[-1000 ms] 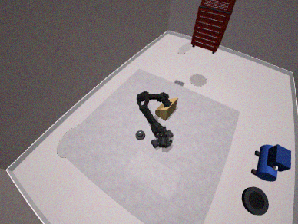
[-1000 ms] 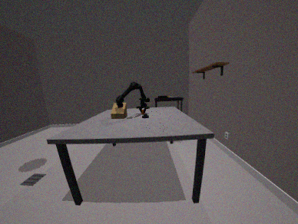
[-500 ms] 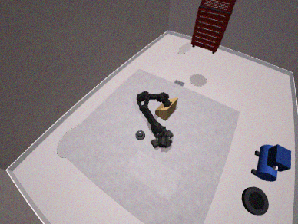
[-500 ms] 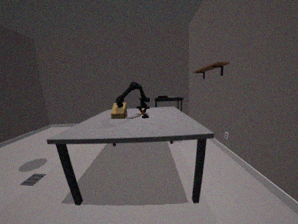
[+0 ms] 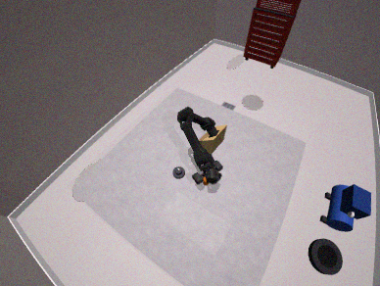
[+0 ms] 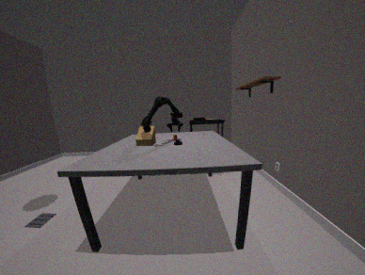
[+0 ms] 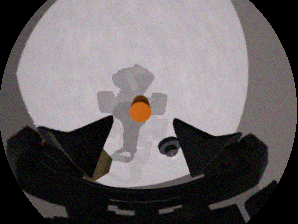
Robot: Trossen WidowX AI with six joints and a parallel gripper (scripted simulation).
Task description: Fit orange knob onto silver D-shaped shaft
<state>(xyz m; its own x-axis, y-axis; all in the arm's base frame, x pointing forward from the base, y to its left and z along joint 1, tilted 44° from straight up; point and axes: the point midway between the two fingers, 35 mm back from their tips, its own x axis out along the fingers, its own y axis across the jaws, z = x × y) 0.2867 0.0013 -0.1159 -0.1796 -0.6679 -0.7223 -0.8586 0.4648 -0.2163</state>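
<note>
Now: the orange knob 10 mm behind my gripper tip and 50 mm below it. The rest, counted from my gripper tip: dark round pedestal (10 mm ahead, 200 mm to the right, 60 mm below).
</note>
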